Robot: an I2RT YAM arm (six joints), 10 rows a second.
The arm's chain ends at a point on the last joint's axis. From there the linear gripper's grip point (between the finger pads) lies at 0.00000 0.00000 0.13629 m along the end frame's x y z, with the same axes.
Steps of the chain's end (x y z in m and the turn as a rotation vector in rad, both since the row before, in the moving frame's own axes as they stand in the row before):
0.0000, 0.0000, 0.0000, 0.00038, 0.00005, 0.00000
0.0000, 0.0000, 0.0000, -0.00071, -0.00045, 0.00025
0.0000, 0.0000, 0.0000, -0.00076, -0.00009, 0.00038
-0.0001, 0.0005, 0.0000, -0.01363, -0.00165, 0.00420
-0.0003, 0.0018, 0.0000, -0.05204, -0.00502, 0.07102
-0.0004, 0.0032, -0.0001, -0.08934, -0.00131, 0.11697
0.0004, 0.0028, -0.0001, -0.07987, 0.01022, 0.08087
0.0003, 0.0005, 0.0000, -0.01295, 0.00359, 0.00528
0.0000, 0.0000, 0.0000, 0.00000, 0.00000, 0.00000
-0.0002, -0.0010, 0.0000, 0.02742, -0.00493, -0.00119
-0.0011, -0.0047, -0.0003, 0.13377, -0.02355, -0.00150
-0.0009, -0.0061, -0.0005, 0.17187, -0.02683, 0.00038
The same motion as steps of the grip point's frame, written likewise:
0.0000, -0.0001, 0.0000, 0.00038, 0.00005, 0.00000
-0.0001, 0.0001, 0.0000, -0.00071, -0.00045, 0.00025
0.0000, 0.0001, 0.0000, -0.00076, -0.00009, 0.00038
-0.0003, 0.0024, 0.0000, -0.01363, -0.00165, 0.00420
-0.0012, 0.0089, -0.0002, -0.05204, -0.00502, 0.07102
-0.0013, 0.0153, -0.0006, -0.08934, -0.00131, 0.11697
0.0014, 0.0137, -0.0005, -0.07987, 0.01022, 0.08087
0.0008, 0.0023, 0.0000, -0.01295, 0.00359, 0.00528
0.0000, 0.0000, 0.0000, 0.00000, 0.00000, 0.00000
-0.0009, -0.0047, -0.0001, 0.02742, -0.00493, -0.00119
-0.0043, -0.0229, -0.0016, 0.13377, -0.02355, -0.00150
-0.0045, -0.0294, -0.0026, 0.17187, -0.02683, 0.00038

